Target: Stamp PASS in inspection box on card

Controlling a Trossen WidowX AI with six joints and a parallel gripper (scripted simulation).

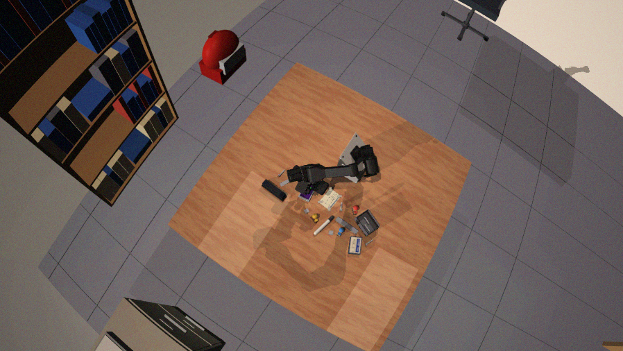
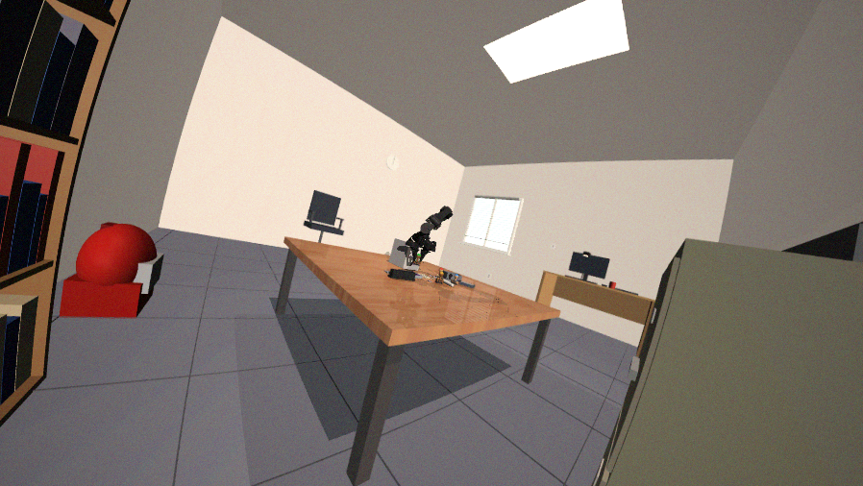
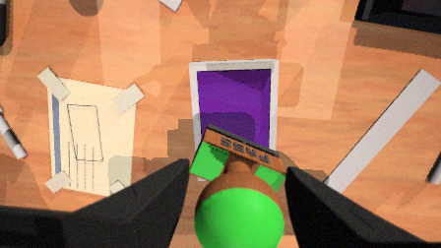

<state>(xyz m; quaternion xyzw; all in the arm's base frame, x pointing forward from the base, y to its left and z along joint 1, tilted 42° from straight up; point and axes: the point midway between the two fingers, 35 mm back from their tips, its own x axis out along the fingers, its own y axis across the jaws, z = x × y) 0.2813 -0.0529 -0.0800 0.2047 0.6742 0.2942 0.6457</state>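
My gripper tip is 8 cm above the purple ink pad. Also, from my gripper tip: ruler (10 cm to the right, 9 cm below, 2 cm behind); then cream card (11 cm to the left, 9 cm below, 4 cm behind); then yellow stamp (12 cm to the left, 9 cm ahead, 7 cm below).
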